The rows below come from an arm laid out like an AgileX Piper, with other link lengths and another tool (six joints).
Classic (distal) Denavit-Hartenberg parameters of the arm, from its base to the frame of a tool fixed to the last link. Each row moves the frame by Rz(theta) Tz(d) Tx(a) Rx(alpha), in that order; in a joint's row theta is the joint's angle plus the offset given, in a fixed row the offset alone. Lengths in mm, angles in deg.
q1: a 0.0, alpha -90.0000, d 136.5, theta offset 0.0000
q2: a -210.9, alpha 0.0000, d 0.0, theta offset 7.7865
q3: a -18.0, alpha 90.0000, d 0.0, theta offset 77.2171
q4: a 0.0, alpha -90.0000, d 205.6, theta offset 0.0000
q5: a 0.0, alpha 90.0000, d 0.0, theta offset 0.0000
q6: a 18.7, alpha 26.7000, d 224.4, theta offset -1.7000
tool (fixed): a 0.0, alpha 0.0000, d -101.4, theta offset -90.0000
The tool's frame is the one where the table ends.
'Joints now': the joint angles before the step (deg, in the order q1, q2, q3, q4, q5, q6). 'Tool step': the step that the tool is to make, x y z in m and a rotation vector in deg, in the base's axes. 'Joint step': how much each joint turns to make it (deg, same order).
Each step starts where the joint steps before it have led.
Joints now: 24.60, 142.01, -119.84, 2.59, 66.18, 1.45
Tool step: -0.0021, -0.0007, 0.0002, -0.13, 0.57, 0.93
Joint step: 0.00, -0.02, 0.02, 0.23, 0.61, -0.97
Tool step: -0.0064, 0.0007, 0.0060, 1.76, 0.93, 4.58
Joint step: -0.11, -0.73, 0.22, 2.63, 0.99, -5.42
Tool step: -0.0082, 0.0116, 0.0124, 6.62, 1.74, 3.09
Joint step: -0.08, -1.13, 0.67, 7.61, 0.11, -5.39
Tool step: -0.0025, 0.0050, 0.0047, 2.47, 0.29, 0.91
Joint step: 0.10, -0.40, 0.24, 2.68, -0.22, -1.66
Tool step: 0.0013, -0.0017, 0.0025, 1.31, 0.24, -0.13
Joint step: -0.73, -0.20, 0.13, 1.47, 0.02, -1.04
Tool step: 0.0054, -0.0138, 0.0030, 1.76, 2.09, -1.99
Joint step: -3.05, -0.11, 0.38, 2.54, 1.48, -1.38
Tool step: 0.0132, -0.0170, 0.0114, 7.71, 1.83, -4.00
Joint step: -5.49, -0.01, 0.25, 8.54, 0.68, -3.93
